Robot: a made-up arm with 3 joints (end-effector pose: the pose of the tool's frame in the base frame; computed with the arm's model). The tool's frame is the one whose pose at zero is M.
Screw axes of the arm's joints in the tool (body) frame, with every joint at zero. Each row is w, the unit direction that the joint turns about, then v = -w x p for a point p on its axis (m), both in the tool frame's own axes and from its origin. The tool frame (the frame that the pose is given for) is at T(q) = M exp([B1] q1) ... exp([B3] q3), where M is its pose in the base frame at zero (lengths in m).
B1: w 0 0 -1 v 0.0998 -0.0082 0
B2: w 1 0 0 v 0 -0.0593 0.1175
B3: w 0 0 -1 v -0.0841 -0.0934 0
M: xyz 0.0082 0.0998 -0.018 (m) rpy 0 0 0 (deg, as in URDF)
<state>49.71 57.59 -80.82</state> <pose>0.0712 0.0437 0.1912 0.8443 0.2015 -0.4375 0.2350</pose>
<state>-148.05 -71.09 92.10</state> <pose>0.1071 -0.1546 -0.1634 0.7186 0.2913 -0.5031 0.3817</pose>
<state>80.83 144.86 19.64</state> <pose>-0.1287 0.0051 -0.0734 0.1931 0.8206 -0.4852 -0.2320</pose>
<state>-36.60 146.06 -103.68</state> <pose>0.1642 -0.2640 0.0478 0.0992 0.7972 -0.5285 0.2745</pose>
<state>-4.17 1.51 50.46</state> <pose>-0.0945 0.0500 -0.0160 0.9194 0.0117 0.0060 -0.3930</pose>
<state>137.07 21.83 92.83</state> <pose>0.1713 0.0710 0.0196 0.4142 -0.1754 0.0713 0.8903</pose>
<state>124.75 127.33 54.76</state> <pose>-0.0345 0.1457 -0.0522 0.0019 0.7342 -0.5140 -0.4436</pose>
